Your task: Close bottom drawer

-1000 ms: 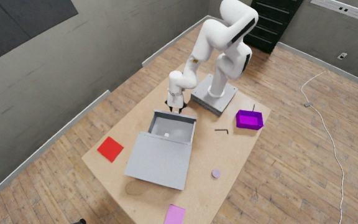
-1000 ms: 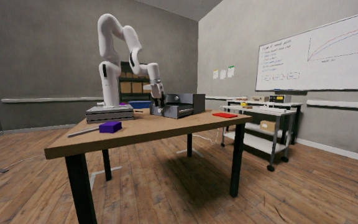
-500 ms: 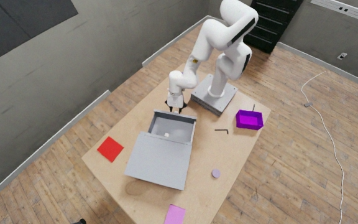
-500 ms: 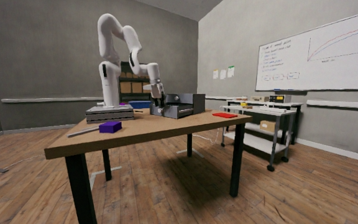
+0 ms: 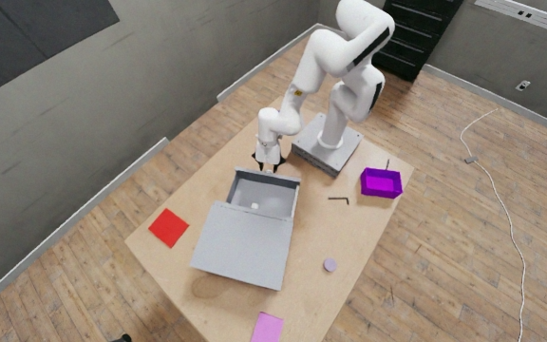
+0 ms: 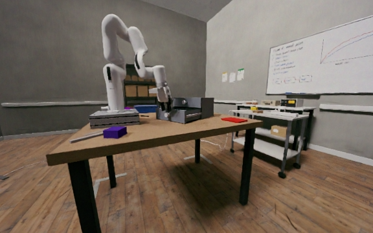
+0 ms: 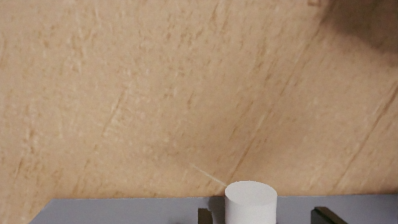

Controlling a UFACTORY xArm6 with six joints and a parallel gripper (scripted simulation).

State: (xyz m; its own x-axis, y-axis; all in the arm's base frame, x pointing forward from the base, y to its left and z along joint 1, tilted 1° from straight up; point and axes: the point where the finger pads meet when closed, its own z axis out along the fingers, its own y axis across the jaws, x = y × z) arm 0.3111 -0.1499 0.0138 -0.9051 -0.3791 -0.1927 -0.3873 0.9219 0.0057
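My hand is 120 mm short of the bottom drawer, 70 mm above it and 50 mm to the right of it. Also, from my hand: grey cabinet (220 mm ahead, 90 mm to the left, 20 mm below); lilac disc (430 mm to the left, 180 mm ahead, 90 mm below); purple block (320 mm behind, 190 mm to the right, 80 mm below).
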